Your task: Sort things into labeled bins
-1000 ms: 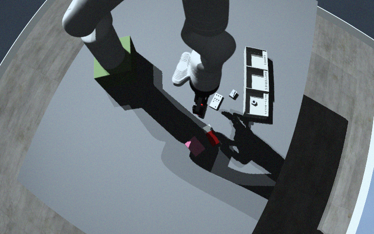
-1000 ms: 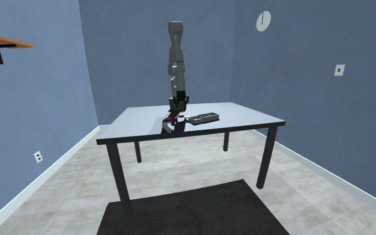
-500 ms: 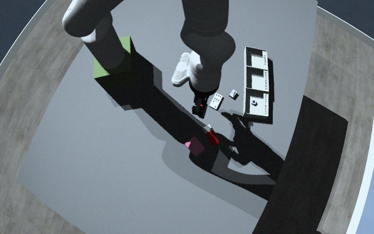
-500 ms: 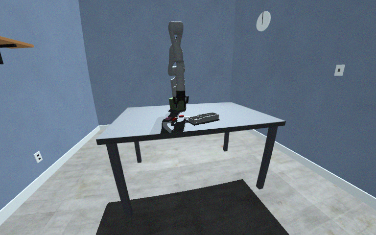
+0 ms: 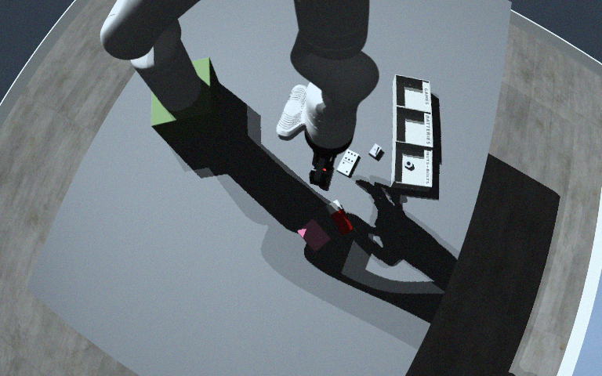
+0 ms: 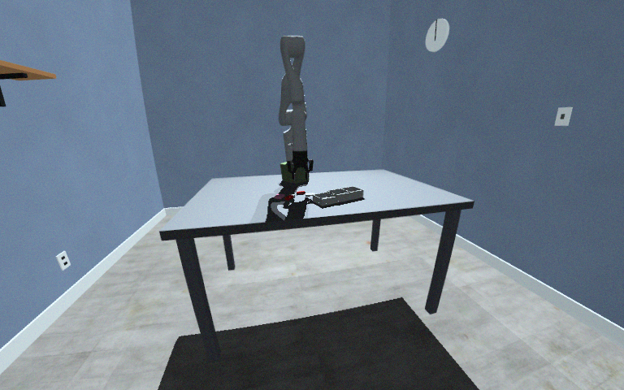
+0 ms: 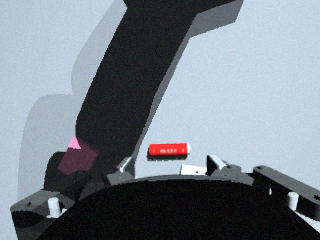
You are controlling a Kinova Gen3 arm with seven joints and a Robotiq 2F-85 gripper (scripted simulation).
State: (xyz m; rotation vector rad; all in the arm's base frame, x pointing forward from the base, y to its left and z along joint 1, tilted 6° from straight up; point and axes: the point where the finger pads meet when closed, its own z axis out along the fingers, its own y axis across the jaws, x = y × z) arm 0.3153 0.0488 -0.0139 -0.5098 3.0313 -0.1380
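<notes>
My hand is 80 mm above the red battery. Also, from my hand: white domino (20 mm ahead, 50 mm to the left, 90 mm below); red-and-white eraser (70 mm ahead, 50 mm to the right, 80 mm below); pink block (50 mm ahead, 110 mm to the right, 90 mm below).
</notes>
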